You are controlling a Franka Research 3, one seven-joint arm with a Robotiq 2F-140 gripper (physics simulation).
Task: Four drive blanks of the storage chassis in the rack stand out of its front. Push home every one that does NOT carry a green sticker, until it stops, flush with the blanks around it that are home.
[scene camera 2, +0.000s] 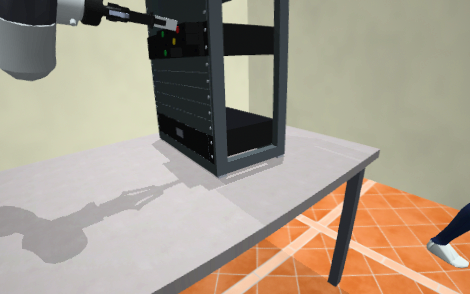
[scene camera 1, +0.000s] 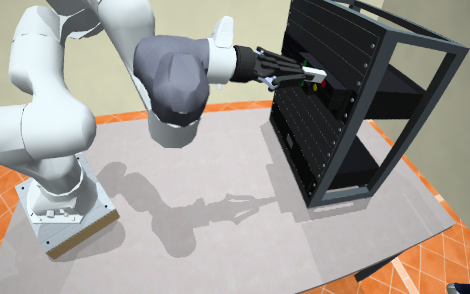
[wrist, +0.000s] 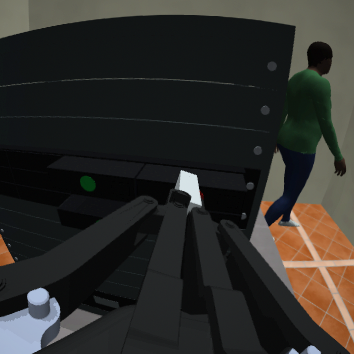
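Observation:
The storage chassis is a dark unit in the rack's upper half. One protruding blank has a green sticker in the upper row. A lower blank has another green sticker. A yellow sticker and a red sticker mark two blanks further right. My gripper is shut and empty, its pale tips at the upper red-stickered blank, left of its sticker. Contact and that blank's depth are unclear; fingers hide the yellow sticker in the wrist view.
The rack stands on the grey table. Dark panels lie above and below the chassis. Another dark unit sits low in the rack. A person stands beyond the rack's right side.

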